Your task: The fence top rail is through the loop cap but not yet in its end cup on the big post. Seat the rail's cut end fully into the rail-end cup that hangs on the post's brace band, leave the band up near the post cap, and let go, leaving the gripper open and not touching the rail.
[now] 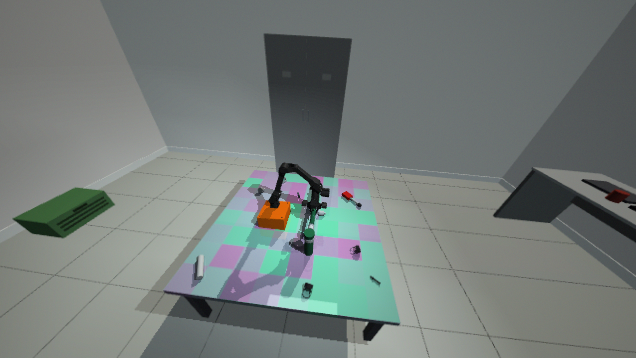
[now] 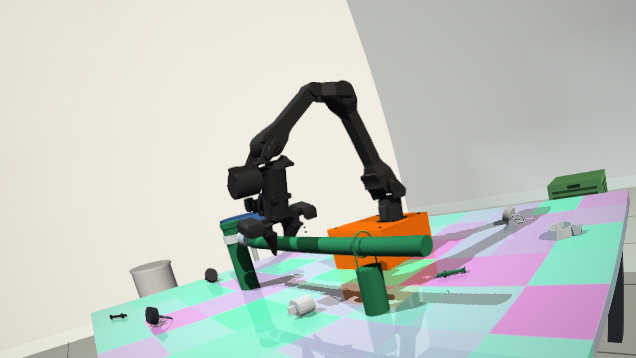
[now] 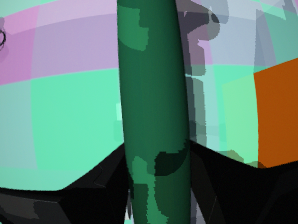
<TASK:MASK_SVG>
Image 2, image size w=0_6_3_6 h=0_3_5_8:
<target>gripper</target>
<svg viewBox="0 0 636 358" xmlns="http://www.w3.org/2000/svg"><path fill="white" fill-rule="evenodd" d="M287 189L277 193L265 193L262 191L258 195L258 199L255 200L250 197L243 199L246 212L253 211L254 214L259 212L260 217L264 216L264 219L257 220L250 217L239 220L237 225L238 232L249 239L263 236L274 256L277 256L278 253L277 233L273 231L272 227L274 224L281 222L284 237L295 237L300 226L304 224L300 222L299 216L303 215L303 218L306 220L317 217L317 209L309 203L300 201L289 206L288 199L292 198L291 193L288 193Z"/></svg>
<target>green top rail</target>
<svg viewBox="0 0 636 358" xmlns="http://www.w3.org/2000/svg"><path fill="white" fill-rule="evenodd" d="M277 236L277 250L295 253L355 256L352 247L354 237ZM248 238L249 247L270 250L263 236L256 239ZM433 239L429 234L387 237L357 236L354 241L354 248L358 256L427 257L432 252Z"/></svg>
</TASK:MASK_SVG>
